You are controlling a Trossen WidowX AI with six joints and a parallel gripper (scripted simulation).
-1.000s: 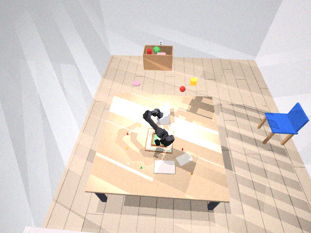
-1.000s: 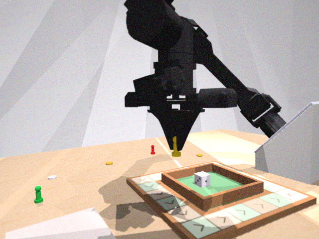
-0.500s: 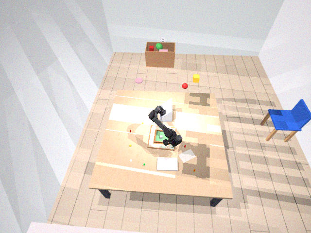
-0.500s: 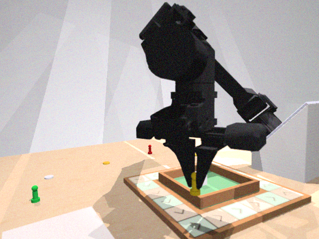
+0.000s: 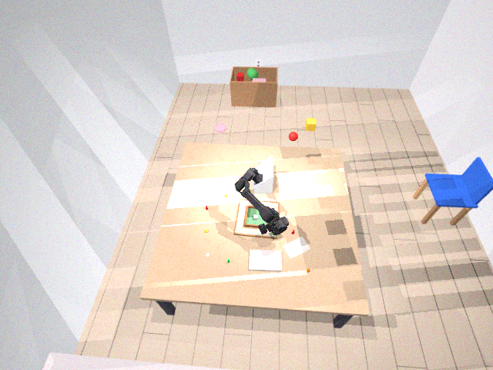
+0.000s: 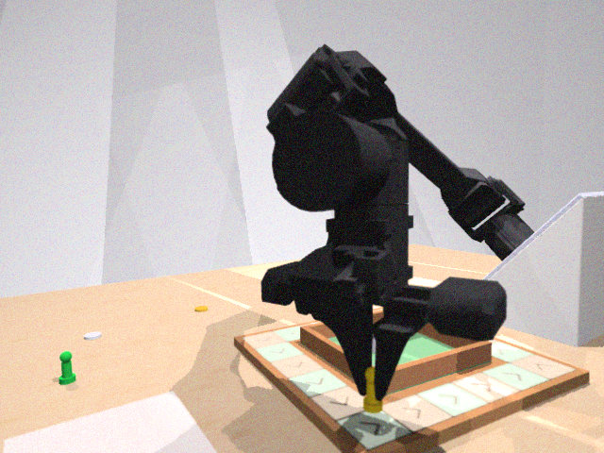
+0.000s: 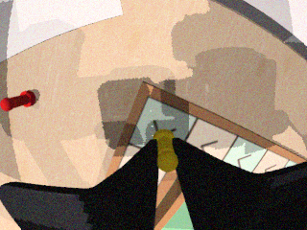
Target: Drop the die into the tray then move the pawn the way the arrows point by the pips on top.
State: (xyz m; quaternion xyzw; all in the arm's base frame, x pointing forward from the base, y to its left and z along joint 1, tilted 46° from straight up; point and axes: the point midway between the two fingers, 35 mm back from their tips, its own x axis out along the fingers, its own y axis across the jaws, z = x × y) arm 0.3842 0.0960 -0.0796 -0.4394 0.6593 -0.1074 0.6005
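Now: the yellow pawn 10 mm above my gripper tip. Also, from my gripper tip: white die: 120 mm to the right, 100 mm behind, 10 mm below; then green pawn: 260 mm to the right, 220 mm ahead, 20 mm below; then green dice tray: 110 mm to the right, 110 mm behind, 30 mm below.
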